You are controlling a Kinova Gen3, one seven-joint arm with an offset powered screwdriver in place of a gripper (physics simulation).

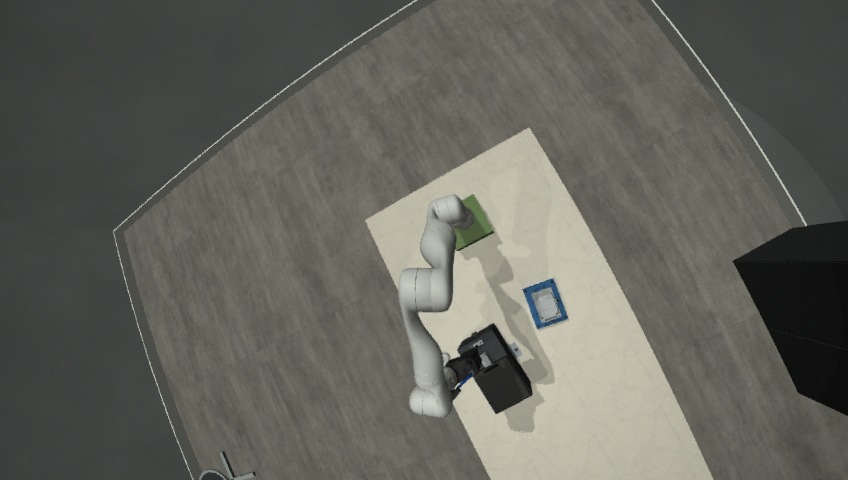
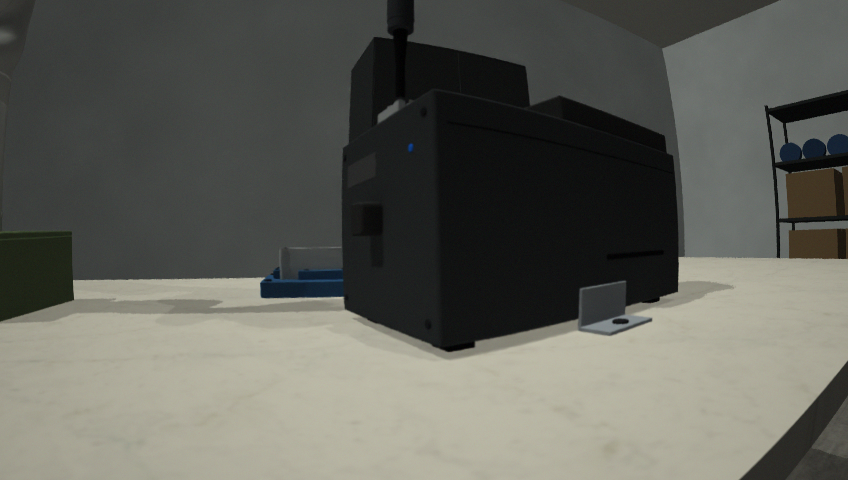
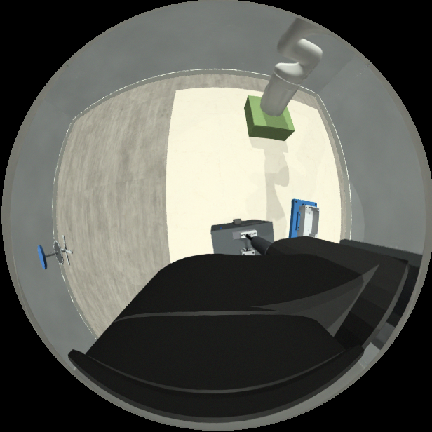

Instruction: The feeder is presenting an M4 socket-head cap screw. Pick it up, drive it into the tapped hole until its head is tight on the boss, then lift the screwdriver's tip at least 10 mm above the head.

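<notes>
The black screw feeder (image 1: pixel 504 389) (image 2: pixel 535 214) (image 3: pixel 225 244) stands on the pale table (image 1: pixel 606 380). My screwdriver (image 2: pixel 400 98) (image 3: pixel 248 237) points down, its thin black tip at the light metal pickup block on the feeder's top front. The tip meets or nearly meets the block; a gap cannot be made out. The cap screw cannot be made out, so whether the tip holds it is unclear. A grey housing (image 1: pixel 546 305) (image 2: pixel 312 259) (image 3: pixel 309 220) sits in a blue fixture (image 1: pixel 532 308) (image 2: pixel 303 289) (image 3: pixel 294 215), apart from the feeder. Its tapped hole and boss cannot be told apart.
The arm's base stands on a green block (image 1: pixel 480 224) (image 2: pixel 35 276) (image 3: pixel 267 131) at one end of the table. A small grey angle bracket (image 1: pixel 515 349) (image 2: pixel 602 310) lies beside the feeder. A large black box (image 1: pixel 803 321) is off the table's far side. A shelf rack (image 2: pixel 775 196) stands in the background.
</notes>
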